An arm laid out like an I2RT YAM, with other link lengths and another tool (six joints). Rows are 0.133 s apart.
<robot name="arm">
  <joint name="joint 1" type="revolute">
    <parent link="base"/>
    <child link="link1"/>
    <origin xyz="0 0 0.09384"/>
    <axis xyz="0 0 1"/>
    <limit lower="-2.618" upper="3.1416"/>
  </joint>
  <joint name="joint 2" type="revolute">
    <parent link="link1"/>
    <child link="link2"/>
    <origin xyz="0.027 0.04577 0.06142" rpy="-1.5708 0 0"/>
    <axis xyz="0 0 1"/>
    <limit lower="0" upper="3.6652"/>
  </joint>
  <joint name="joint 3" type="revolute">
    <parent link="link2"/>
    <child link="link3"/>
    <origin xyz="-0.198 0 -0.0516" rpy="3.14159 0 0"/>
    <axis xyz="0 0 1"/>
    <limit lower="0" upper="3.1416"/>
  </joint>
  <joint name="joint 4" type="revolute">
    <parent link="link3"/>
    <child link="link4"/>
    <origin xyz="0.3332 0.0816 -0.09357"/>
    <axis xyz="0 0 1"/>
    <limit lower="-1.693" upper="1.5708"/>
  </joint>
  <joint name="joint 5" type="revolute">
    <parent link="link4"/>
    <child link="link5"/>
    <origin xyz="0.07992 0.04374 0.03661" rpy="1.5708 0 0"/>
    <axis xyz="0 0 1"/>
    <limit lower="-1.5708" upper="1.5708"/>
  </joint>
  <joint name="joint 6" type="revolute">
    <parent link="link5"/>
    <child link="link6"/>
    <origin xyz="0.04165 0 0.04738" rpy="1.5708 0 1.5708"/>
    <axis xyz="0 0 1"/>
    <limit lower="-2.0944" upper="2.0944"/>
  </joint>
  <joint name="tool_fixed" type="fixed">
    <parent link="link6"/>
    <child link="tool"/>
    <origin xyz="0.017 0.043 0.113" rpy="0 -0.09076 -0.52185"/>
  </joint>
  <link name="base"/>
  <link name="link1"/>
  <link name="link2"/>
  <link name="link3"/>
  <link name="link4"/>
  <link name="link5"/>
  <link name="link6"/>
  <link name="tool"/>
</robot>
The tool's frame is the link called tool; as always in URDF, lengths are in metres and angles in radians.
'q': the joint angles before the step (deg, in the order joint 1, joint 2, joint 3, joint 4, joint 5, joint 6). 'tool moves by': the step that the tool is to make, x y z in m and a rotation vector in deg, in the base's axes. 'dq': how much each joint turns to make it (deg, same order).
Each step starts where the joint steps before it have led.
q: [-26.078 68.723 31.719 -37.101 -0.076 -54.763]
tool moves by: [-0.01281 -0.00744 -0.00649 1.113 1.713 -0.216]
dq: [-2.584 0.057 -0.806 -1.189 -0.802 -2.237]
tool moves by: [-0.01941 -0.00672 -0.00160 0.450 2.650 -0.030]
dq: [-2.667 -2.028 -1.645 -2.938 0.339 -2.777]
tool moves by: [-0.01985 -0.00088 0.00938 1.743 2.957 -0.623]
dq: [-2.302 -3.301 -0.440 -6.310 -0.163 -1.674]
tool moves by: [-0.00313 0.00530 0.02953 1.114 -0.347 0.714]
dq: [-0.119 -5.780 1.276 -7.401 -1.221 -0.676]
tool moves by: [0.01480 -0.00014 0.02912 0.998 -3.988 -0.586]
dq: [0.001 -1.765 3.864 -2.804 -2.918 1.053]
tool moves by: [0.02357 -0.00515 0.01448 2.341 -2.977 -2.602]
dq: [0.000 6.000 6.801 0.736 -3.034 3.265]
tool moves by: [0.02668 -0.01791 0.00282 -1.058 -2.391 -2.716]
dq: [-0.001 7.480 5.853 4.579 0.190 2.771]
